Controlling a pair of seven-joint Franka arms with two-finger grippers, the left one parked.
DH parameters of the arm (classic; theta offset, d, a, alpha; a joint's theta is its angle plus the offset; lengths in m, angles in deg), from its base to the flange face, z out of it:
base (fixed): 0 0 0 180
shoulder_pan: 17.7 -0.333 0 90
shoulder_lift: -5.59 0 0 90
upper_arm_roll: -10.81 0.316 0.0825 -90
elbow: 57.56 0 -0.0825 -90
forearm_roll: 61.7 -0.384 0 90
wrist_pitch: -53.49 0 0.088 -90
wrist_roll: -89.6 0.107 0 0
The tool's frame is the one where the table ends.
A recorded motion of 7 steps. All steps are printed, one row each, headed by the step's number.
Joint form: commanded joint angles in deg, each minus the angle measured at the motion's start. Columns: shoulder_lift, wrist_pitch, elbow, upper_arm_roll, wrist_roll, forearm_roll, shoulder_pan.
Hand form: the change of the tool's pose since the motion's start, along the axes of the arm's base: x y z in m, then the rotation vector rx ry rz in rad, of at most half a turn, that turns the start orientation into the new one. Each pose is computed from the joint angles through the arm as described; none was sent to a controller.
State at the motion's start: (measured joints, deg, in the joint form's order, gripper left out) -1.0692 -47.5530 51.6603 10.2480 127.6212 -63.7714 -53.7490
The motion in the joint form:
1: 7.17 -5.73 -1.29 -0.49 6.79 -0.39 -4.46
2: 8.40 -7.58 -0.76 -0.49 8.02 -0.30 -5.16
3: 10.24 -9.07 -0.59 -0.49 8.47 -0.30 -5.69
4: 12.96 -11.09 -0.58 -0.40 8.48 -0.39 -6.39
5: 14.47 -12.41 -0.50 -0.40 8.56 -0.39 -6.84
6: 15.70 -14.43 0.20 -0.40 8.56 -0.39 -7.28
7: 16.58 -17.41 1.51 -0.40 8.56 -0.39 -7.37
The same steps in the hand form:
1: 0.0064 0.0527 -0.0486 -0.0037 0.0063 -0.0548
2: 0.0063 0.0612 -0.0624 -0.0054 0.0039 -0.0648
3: 0.0081 0.0696 -0.0799 -0.0126 0.0100 -0.0643
4: 0.0100 0.0819 -0.1044 -0.0211 0.0191 -0.0527
5: 0.0106 0.0885 -0.1186 -0.0251 0.0219 -0.0470
6: 0.0100 0.0938 -0.1340 -0.0248 0.0200 -0.0407
7: 0.0107 0.0953 -0.1492 -0.0163 0.0091 -0.0410

